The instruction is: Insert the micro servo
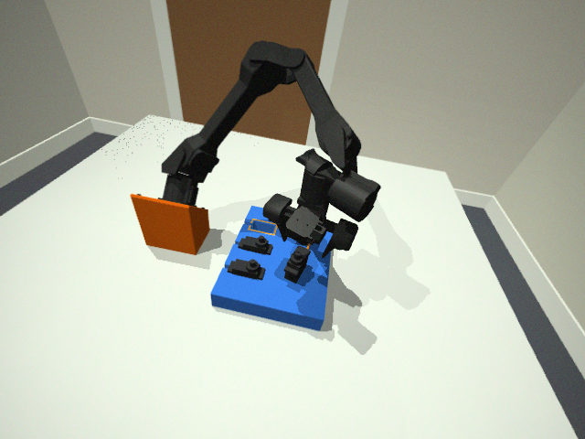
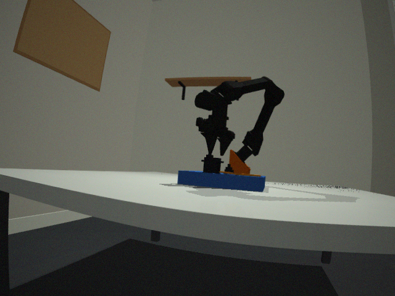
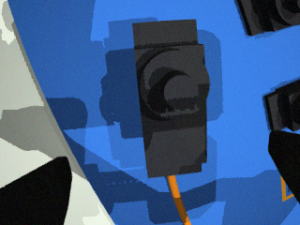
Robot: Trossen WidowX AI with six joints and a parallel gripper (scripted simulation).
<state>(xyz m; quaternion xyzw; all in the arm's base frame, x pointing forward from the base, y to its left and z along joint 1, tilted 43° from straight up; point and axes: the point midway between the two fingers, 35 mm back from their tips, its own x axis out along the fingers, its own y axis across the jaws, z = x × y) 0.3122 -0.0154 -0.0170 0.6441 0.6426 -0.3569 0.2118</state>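
The blue deck lies 10 mm behind my gripper tip, 30 mm to the left of it and 90 mm below it.
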